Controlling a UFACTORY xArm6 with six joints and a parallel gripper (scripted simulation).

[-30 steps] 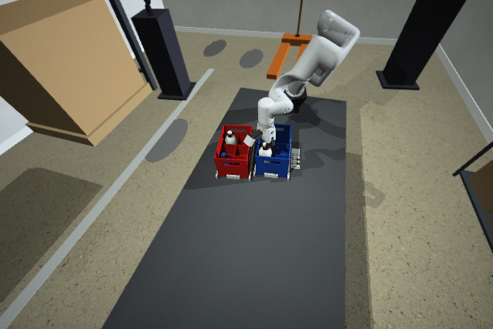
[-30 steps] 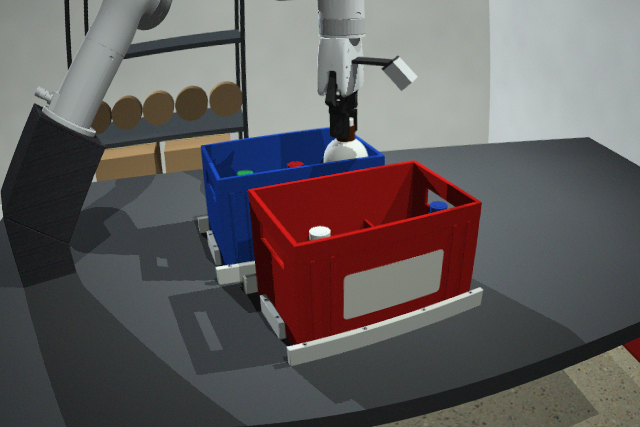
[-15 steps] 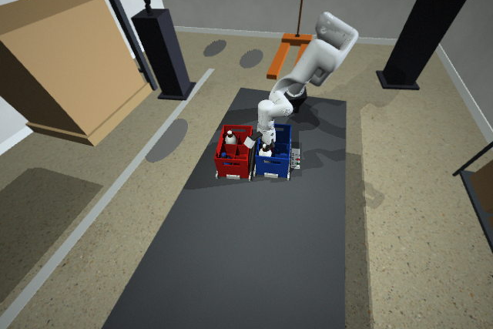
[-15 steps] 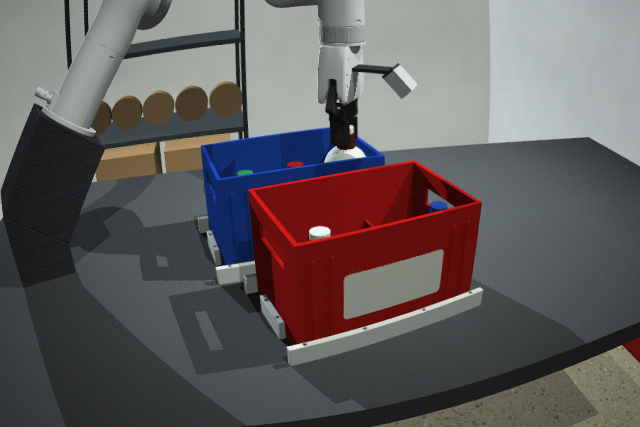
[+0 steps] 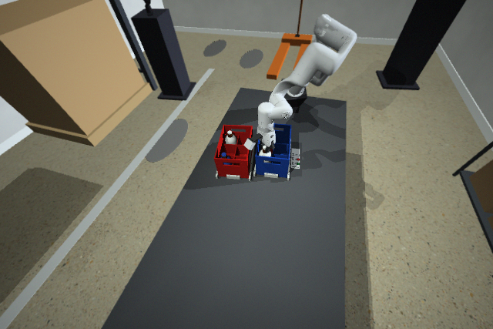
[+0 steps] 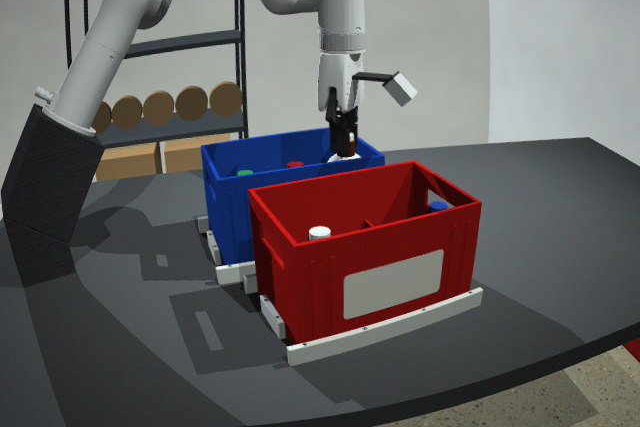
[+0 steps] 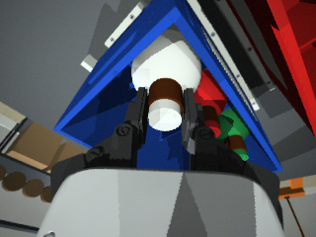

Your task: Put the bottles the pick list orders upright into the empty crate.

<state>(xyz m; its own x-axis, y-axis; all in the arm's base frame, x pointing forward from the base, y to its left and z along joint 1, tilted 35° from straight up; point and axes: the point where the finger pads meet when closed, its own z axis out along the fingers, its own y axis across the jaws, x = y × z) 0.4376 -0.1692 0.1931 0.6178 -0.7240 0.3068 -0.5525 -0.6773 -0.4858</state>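
The white-capped bottle is 7 cm below my hand. Also, from my hand: red-capped bottle 8 cm behind, 11 cm below; blue crate 9 cm behind, 4 cm to the left, 11 cm below; green-capped bottle 17 cm behind, 11 cm below.
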